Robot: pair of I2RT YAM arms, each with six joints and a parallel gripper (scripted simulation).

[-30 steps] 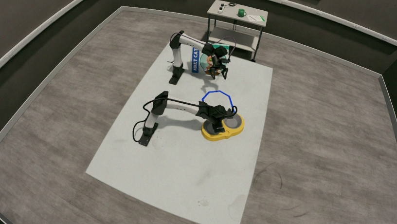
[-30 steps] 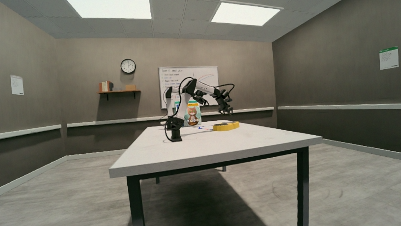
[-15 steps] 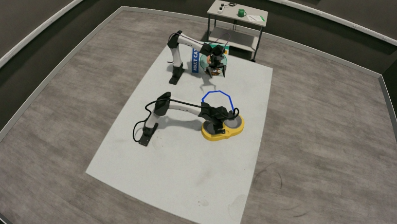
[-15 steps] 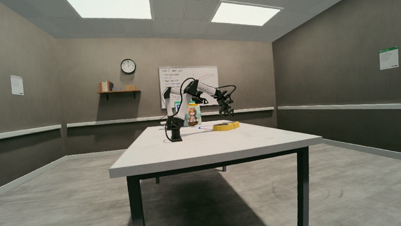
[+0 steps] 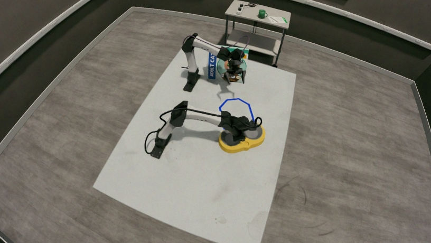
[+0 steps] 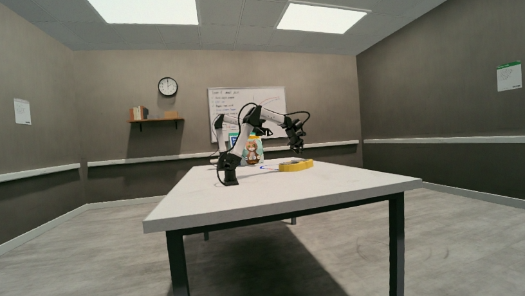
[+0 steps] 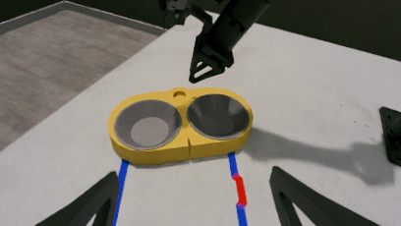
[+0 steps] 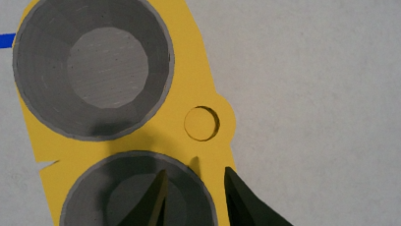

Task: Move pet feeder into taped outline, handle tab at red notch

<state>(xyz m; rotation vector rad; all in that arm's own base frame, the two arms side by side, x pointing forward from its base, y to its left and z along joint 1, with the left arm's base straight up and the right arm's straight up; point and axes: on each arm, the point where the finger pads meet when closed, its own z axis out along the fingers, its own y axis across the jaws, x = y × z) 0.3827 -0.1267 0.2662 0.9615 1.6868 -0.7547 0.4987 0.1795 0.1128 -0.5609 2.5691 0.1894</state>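
Now: the yellow pet feeder 100 mm below my right hand and 50 mm to the left of it. Also, from my right hand: blue taped outline (200 mm to the left, 110 mm below, 70 mm behind); cat food bag (590 mm to the left, 270 mm behind, 30 mm above).
Now: the yellow pet feeder 13 cm ahead of my left hand, 24 cm to the right of it and 25 cm below it. The rest, counted from my left hand: blue taped outline (6 cm ahead, 9 cm to the right, 27 cm below); then cat food bag (14 cm behind, 30 cm to the left, 12 cm below).
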